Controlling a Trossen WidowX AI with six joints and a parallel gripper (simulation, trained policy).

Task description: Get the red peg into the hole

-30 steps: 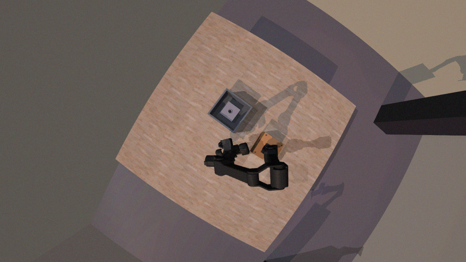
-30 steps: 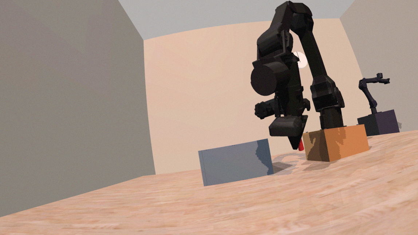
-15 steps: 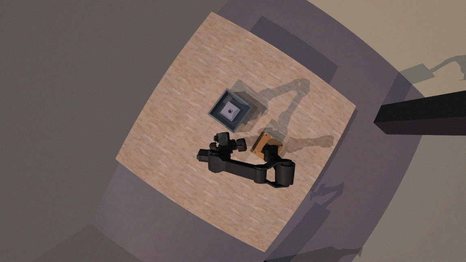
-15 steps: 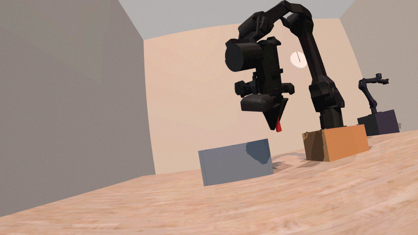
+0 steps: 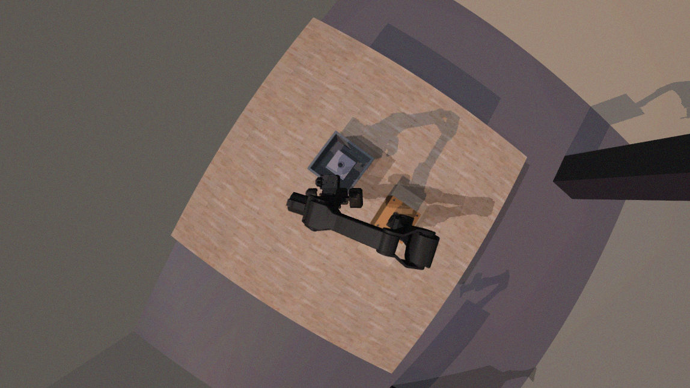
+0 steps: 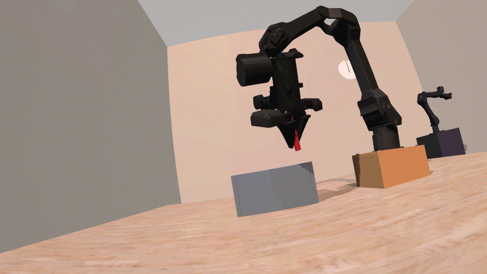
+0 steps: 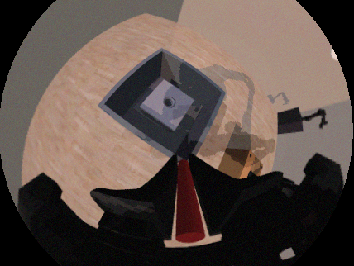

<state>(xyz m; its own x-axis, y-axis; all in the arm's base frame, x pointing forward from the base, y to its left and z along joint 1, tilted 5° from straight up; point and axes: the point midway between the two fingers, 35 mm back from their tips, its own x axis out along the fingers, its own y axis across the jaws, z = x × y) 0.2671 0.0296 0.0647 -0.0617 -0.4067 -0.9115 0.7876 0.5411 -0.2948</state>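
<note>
My gripper tip is now 9 cm to the left of the light grey plate, 9 cm above it and 6 cm short of it. The rest, counted from my gripper tip: grey box: 11 cm below, 9 cm to the right, 6 cm ahead; then red peg: 3 cm above, 2 cm to the left.
</note>
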